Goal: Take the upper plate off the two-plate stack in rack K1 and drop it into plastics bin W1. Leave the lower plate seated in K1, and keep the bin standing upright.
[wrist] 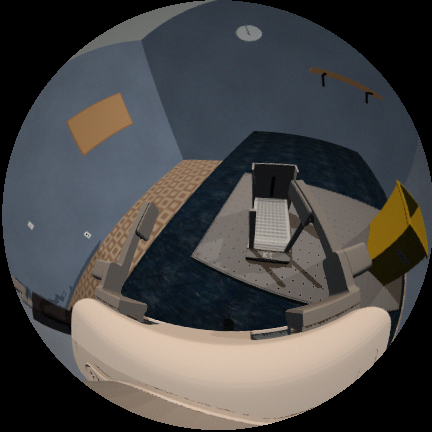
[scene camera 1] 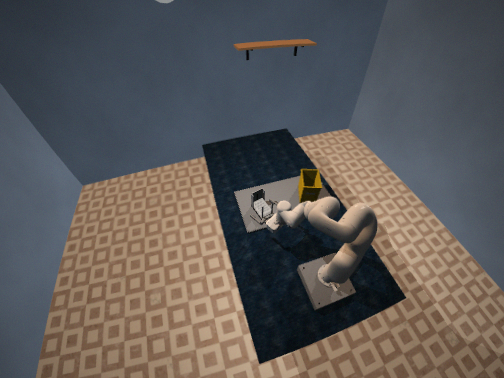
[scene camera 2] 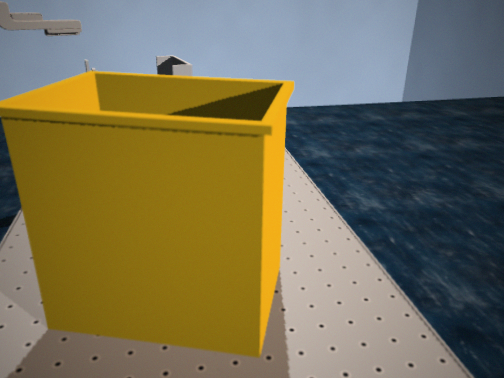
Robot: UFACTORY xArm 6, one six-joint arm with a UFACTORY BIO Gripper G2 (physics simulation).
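Places are measured from the arm's base along level axes (x right, y ahead, z up), in millimetres.
Pixels of known places: end effector, tool point: (wrist: 215, 211) (scene camera 1: 263, 209) (scene camera 2: 43, 23).
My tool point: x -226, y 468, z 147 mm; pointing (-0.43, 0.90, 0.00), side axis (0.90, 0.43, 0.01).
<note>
Behind a point stands the place of what it marks.
Rack K1 (scene camera 1: 258, 195) @[x -185, y 660, z 43 mm] (scene camera 2: 182, 69) @[x -148, y 655, z 93 mm] (wrist: 268, 256) @[x -165, y 512, z -27 mm] stands on the perforated board, with a tall dark back panel and upright posts. The pale upper plate (scene camera 1: 261, 204) @[x -181, y 610, z -2 mm] (wrist: 271, 220) @[x -180, y 584, z 2 mm] lies flat in it, its gridded top showing; the lower plate is hard to tell apart beneath it. My gripper (scene camera 1: 261, 210) @[x -226, y 468, z 147 mm] (wrist: 224, 211) @[x -226, y 468, z 147 mm] is open and empty, above the board on the rack's near side. In the wrist view its right finger overlaps the rack's right side, and its left finger is well left of the rack. The yellow bin W1 (scene camera 1: 309, 194) @[x 154, y 538, z 54 mm] (scene camera 2: 145, 225) @[x 248, y 592, z 58 mm] (wrist: 389, 232) @[x 118, y 593, z 61 mm] stands upright.
The perforated board (scene camera 1: 280, 186) @[x 34, y 755, z -45 mm] (scene camera 2: 340, 280) @[x 204, y 763, z -44 mm] (wrist: 220, 240) @[x -286, y 520, z -44 mm] lies on a dark blue mat (scene camera 1: 250, 160) @[x -85, y 1144, z -58 mm] (scene camera 2: 400, 175) @[x -45, y 968, z -57 mm] (wrist: 175, 280) @[x -345, y 380, z -57 mm]. The bin is to the right of the rack in the wrist view. A wooden wall shelf (scene camera 1: 275, 44) (wrist: 345, 81) is high on the wall.
</note>
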